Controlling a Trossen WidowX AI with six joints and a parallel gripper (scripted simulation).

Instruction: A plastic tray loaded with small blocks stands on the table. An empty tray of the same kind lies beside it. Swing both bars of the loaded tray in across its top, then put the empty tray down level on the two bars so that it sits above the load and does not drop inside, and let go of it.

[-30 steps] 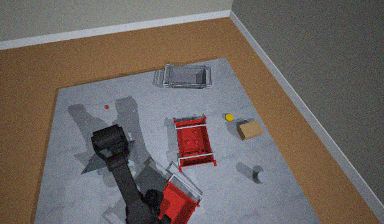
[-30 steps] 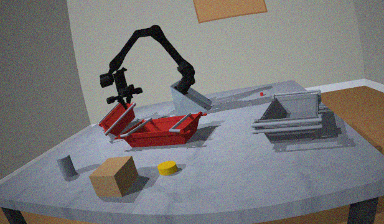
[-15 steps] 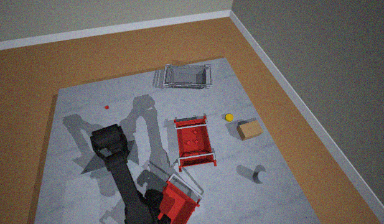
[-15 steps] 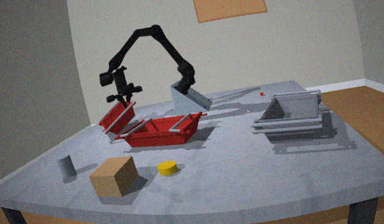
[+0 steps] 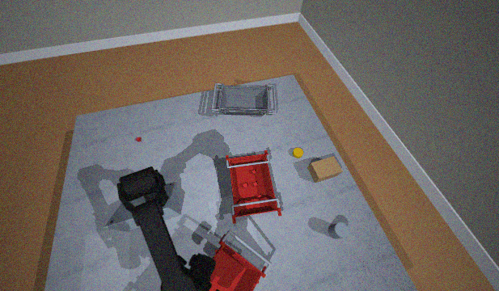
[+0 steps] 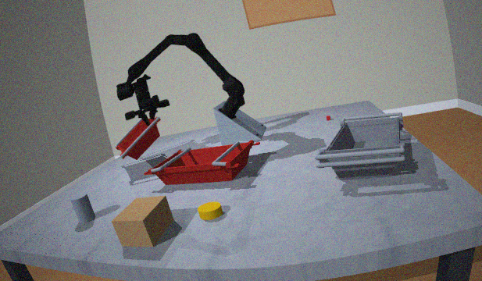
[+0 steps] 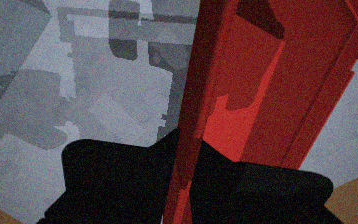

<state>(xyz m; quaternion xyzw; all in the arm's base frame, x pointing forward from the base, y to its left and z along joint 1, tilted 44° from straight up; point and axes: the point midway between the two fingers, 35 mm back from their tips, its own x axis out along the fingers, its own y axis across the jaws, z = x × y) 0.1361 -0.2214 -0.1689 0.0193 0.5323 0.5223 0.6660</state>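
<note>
Now: gripper tip 6 cm to the left of the red tray and 5 cm short of it. Also, from my gripper tip: tan box (59 cm ahead, 30 cm to the left, 10 cm below); then grey cylinder (53 cm ahead, 9 cm below, 4 cm to the left); then yellow disc (50 cm ahead, 42 cm to the left, 12 cm below).
</note>
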